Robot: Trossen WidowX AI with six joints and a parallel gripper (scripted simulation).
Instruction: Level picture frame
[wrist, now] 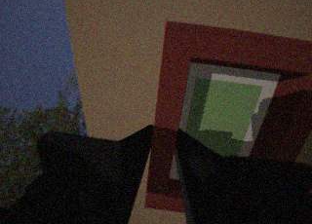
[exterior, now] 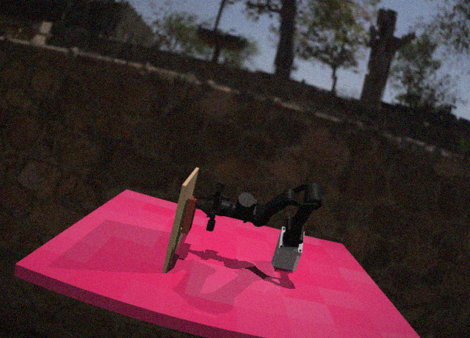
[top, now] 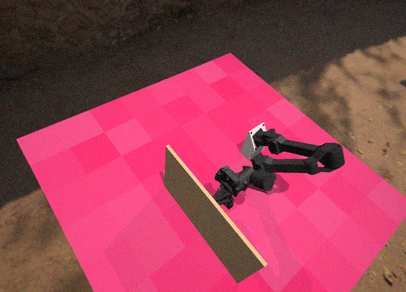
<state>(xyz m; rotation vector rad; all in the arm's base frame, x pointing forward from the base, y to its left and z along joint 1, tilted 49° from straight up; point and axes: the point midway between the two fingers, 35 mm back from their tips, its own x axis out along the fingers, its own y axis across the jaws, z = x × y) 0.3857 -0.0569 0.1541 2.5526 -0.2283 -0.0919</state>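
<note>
The picture frame is 10 mm to the left of my gripper tip and 50 mm below it. Also, from my gripper tip: tan wall panel (20 mm ahead, 10 mm to the left, 60 mm below).
</note>
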